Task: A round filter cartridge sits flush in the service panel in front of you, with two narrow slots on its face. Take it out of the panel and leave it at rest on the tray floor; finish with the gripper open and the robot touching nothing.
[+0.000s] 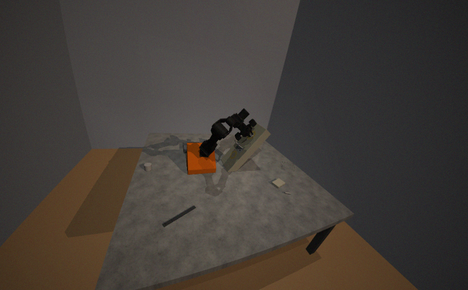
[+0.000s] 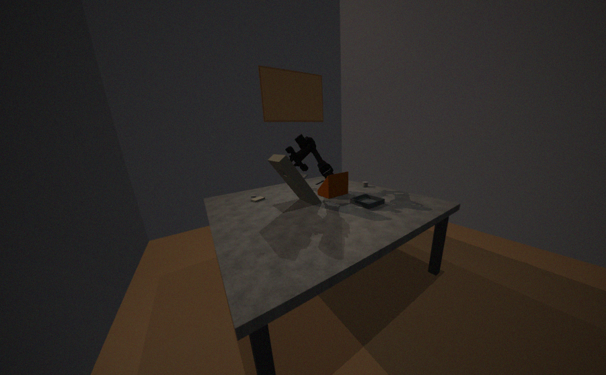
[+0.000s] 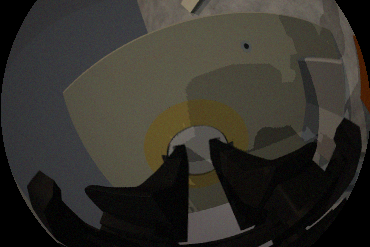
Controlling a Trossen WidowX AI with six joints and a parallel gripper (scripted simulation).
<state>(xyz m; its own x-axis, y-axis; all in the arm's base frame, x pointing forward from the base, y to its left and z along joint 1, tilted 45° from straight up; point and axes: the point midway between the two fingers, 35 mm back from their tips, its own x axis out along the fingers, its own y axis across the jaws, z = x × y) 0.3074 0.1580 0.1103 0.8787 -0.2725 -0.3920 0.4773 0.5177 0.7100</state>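
The narrow pale ledge lies 90 mm behind my gripper tip, 10 mm to the right of it and 90 mm below it. Round my gripper tip: round filter cartridge 10 mm ahead, 10 mm below; pale pad 170 mm ahead, 260 mm to the right, 250 mm below; service panel 40 mm behind, 80 mm below.
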